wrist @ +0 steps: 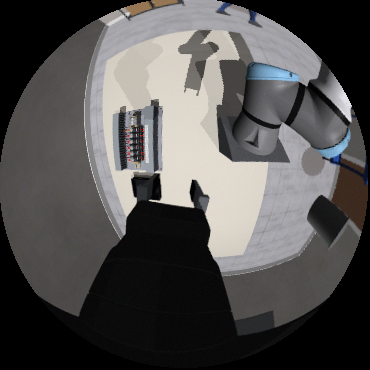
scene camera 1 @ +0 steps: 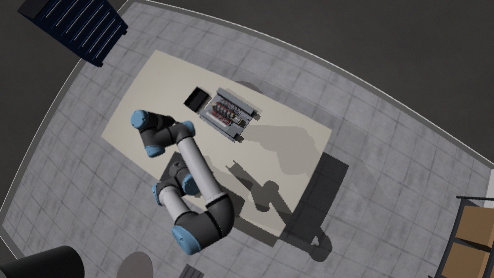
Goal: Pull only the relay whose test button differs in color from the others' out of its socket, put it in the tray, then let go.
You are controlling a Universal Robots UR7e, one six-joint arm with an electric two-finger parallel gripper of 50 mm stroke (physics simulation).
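Pixels of known places: gripper, fingertip midpoint: point(wrist: 174, 182); arm's base, link origin: point(wrist: 254, 135) point(scene camera 1: 180, 171).
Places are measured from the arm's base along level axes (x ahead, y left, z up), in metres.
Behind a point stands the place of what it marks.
Observation:
A row of several small dark relays point(scene camera 1: 223, 112) {y -0.079, x 0.464, z -0.101 m} point(wrist: 135, 145) {y -0.060, x 0.472, z -0.125 m} with tiny coloured spots stands on the grey panel point(scene camera 1: 235, 95) {y -0.088, x 0.619, z -0.162 m} point(wrist: 155, 135). In the wrist view an orange-looking spot point(wrist: 128, 130) {y -0.136, x 0.471, z -0.096 m} shows at the row's end farthest from the tray, while other spots look red; the buttons are too small to tell surely. The black tray point(scene camera 1: 197, 99) {y 0.165, x 0.510, z -0.161 m} point(wrist: 156, 187) lies beside the panel's end, partly hidden by a finger in the wrist view. My gripper point(wrist: 174, 182) {y 0.044, x 0.225, z 0.190 m} is open and empty, high above the table beside the tray; in the scene view the arm hides its fingers.
Grey ducts run along both long sides of the panel. The arm's base stands at the edge of the pale table point(scene camera 1: 150, 80) {y 0.651, x 0.544, z -0.164 m} point(wrist: 225, 215) {y 0.416, x 0.102, z -0.165 m}. A dark blue cabinet point(scene camera 1: 80, 27) stands on the floor at the upper left, and a rack with boxes point(scene camera 1: 455, 230) at the lower right.

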